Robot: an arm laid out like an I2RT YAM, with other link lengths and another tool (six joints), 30 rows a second.
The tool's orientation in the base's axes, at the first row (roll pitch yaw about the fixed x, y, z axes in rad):
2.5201, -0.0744, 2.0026
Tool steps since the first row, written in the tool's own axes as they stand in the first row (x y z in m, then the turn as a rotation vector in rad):
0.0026, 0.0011, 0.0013, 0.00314, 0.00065, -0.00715
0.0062, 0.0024, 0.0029, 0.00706, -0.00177, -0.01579
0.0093, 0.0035, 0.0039, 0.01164, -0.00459, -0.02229
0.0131, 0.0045, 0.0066, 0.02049, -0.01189, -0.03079
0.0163, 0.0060, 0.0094, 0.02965, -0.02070, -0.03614
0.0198, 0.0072, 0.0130, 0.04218, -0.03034, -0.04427
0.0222, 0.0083, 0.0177, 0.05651, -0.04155, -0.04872
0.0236, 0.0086, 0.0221, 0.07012, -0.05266, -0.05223
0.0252, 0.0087, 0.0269, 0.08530, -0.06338, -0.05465
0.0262, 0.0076, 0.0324, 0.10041, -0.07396, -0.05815
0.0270, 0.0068, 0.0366, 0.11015, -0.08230, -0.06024
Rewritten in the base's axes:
0.0004, 0.0031, -0.0002, -0.00442, 0.00090, 0.00641
0.0007, 0.0072, -0.0005, -0.01224, 0.00115, 0.01230
0.0007, 0.0106, -0.0004, -0.01955, 0.00251, 0.01627
0.0013, 0.0152, -0.0018, -0.03305, 0.00579, 0.01958
0.0025, 0.0194, -0.0029, -0.04623, 0.00983, 0.01949
0.0037, 0.0240, -0.0049, -0.06285, 0.01585, 0.02141
0.0059, 0.0279, -0.0079, -0.07955, 0.02413, 0.01958
0.0078, 0.0306, -0.0112, -0.09540, 0.03207, 0.01698
0.0096, 0.0335, -0.0149, -0.11106, 0.04187, 0.01385
0.0111, 0.0357, -0.0199, -0.12714, 0.05132, 0.01167
0.0123, 0.0374, -0.0237, -0.13856, 0.05701, 0.00924

